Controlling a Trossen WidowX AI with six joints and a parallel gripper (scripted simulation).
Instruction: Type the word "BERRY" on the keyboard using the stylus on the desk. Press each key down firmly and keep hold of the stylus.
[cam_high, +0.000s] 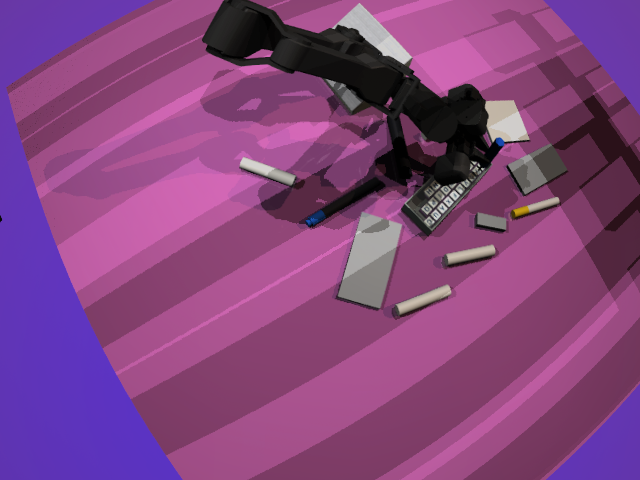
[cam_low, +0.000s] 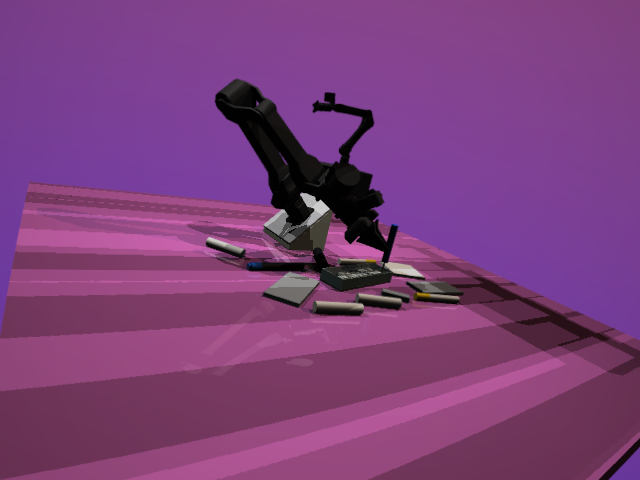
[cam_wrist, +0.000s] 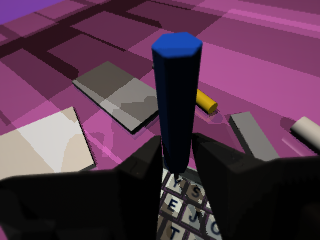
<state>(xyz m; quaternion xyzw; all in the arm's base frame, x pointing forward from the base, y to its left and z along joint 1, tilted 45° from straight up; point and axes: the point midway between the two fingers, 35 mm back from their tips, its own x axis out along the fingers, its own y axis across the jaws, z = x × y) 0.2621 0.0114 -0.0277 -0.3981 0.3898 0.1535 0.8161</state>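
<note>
Now: the small grey block 8 cm ahead of my gripper tip, 7 cm below it and 4 cm to the right of it. The rest, counted from my gripper tip: blue stylus: 2 cm below; then white pad: 15 cm to the left, 8 cm below, 4 cm behind; then blue-tipped black marker: 26 cm to the right, 11 cm behind, 7 cm below.
</note>
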